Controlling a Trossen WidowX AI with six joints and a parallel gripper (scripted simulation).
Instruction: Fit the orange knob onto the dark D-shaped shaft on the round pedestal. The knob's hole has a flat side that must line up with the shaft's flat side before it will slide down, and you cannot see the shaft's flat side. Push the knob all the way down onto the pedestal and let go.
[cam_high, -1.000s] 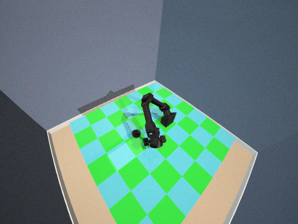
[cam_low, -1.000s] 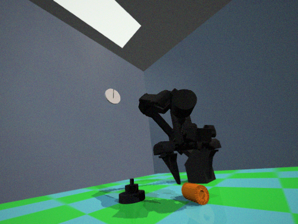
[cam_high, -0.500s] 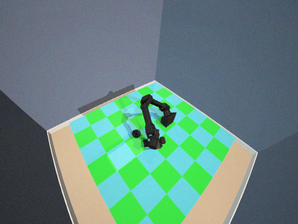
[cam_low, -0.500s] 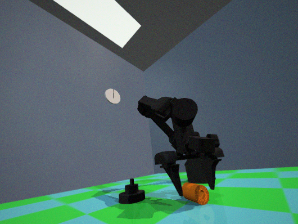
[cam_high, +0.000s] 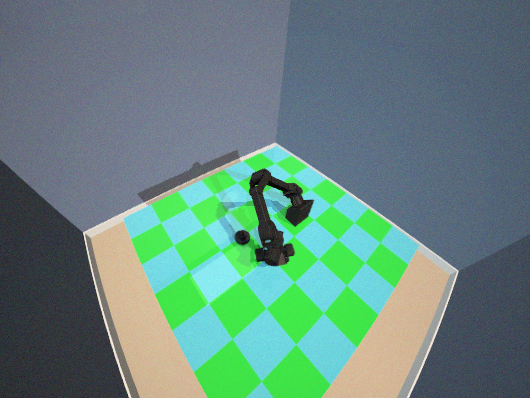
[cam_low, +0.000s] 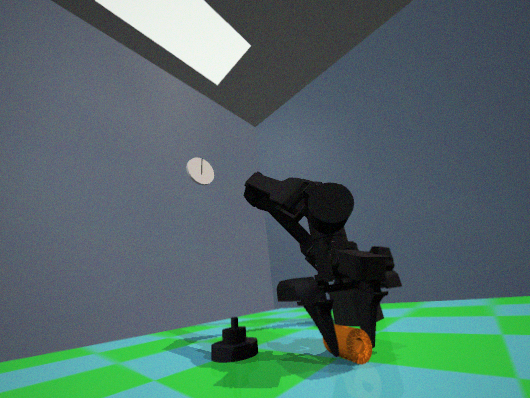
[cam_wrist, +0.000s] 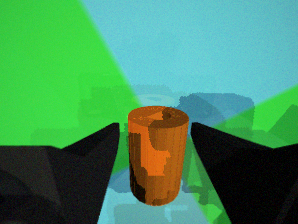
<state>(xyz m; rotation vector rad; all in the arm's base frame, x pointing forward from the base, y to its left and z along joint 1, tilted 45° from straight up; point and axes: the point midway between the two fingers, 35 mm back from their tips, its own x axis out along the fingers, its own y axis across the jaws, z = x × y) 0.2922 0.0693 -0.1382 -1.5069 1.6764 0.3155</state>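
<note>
Right now my gripper tip is 1 cm to the left of the orange knob, 1 cm below it and 1 cm past it. Round my gripper tip: pedestal: 20 cm to the right, 6 cm ahead, 2 cm above.
</note>
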